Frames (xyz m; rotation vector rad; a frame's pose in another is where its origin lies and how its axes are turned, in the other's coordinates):
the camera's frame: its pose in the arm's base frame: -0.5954 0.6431 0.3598 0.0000 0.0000 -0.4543
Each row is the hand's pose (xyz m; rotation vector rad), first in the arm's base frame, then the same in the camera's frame.
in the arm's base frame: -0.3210 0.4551 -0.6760 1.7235 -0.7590 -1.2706
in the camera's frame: 0.3291 -0.0485 -1.0358 1.7672 -0.3356 -0.9554
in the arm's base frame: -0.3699 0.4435 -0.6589 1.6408 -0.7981 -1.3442
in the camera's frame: 0.2902 -0.0804 -1.0187 1.6939 -0.3887 -1.0200
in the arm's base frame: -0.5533 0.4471 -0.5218 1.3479 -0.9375 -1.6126
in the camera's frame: 0.1238 -0.1576 -0.8816 1.4367 -0.5748 -1.2626
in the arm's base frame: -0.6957 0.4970 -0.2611 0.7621 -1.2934 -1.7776
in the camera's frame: -0.0260 -0.1753 -0.6209 0.9681 -1.0193 -1.4100
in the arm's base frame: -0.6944 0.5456 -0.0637 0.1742 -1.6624 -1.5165
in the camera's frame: -0.0462 -0.1311 -0.4235 0.5149 -1.4956 -1.1704
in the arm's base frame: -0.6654 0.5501 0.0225 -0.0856 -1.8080 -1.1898
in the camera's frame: -0.0221 -0.1143 -0.3373 0.3105 -1.7077 -0.8634
